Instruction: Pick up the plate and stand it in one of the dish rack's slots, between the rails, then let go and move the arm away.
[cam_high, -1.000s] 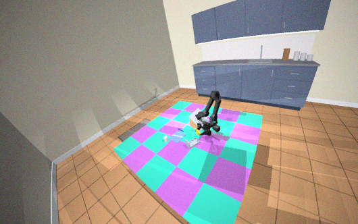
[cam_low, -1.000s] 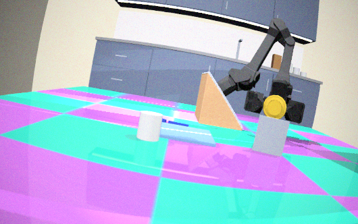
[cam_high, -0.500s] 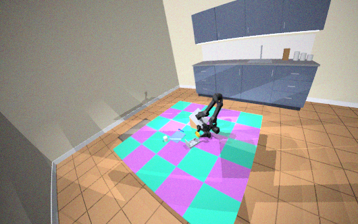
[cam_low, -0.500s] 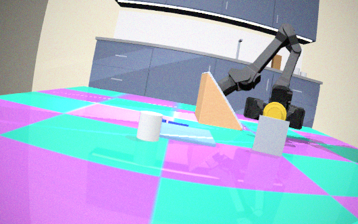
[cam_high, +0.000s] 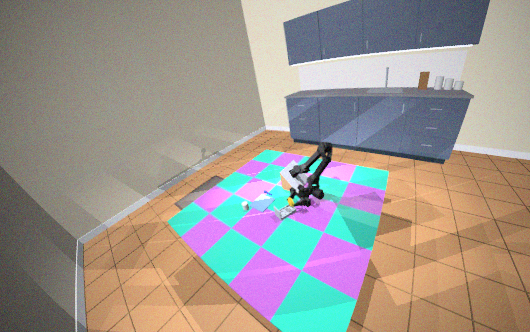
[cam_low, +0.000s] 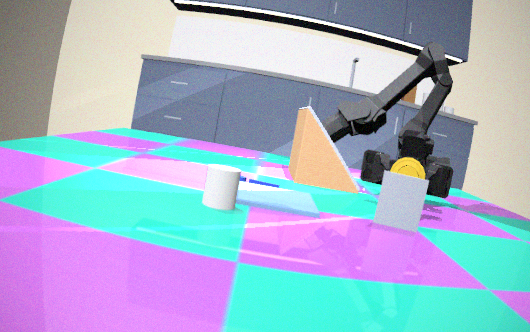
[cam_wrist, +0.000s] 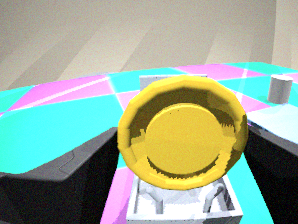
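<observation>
The grey dish rack is 40 mm below my gripper tip, 40 mm ahead of it and 10 mm to the right of it. Also, from my gripper tip: yellow plate: 10 mm behind; then blue spoon: 270 mm to the right, 60 mm below, 40 mm behind; then pale blue mat: 220 mm to the right, 70 mm below, 60 mm ahead.
</observation>
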